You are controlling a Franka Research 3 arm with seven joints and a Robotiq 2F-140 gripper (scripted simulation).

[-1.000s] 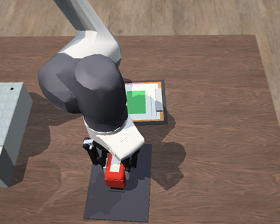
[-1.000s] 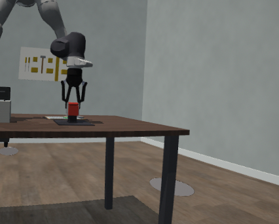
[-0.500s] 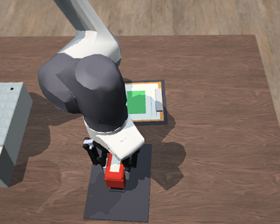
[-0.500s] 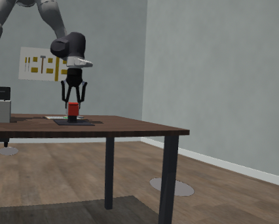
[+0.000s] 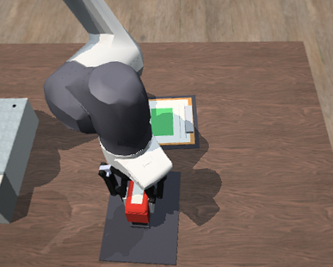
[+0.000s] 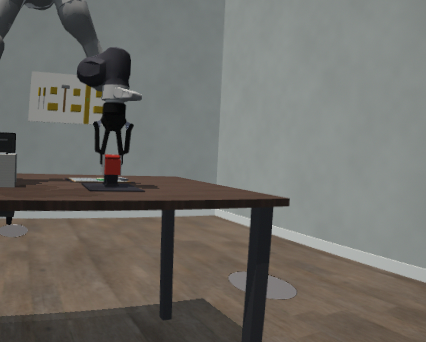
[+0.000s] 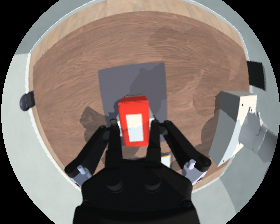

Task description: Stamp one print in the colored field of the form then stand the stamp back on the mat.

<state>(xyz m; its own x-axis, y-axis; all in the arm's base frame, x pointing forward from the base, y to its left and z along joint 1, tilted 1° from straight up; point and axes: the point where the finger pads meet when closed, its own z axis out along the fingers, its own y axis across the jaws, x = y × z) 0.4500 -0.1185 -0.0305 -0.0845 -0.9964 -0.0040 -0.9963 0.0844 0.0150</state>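
The form lies 27 cm to the left of my hand, 7 cm below it and 3 cm ahead of it. The rest, counted from my hand: dark grey mat (7 cm below); red stamp (2 cm below).
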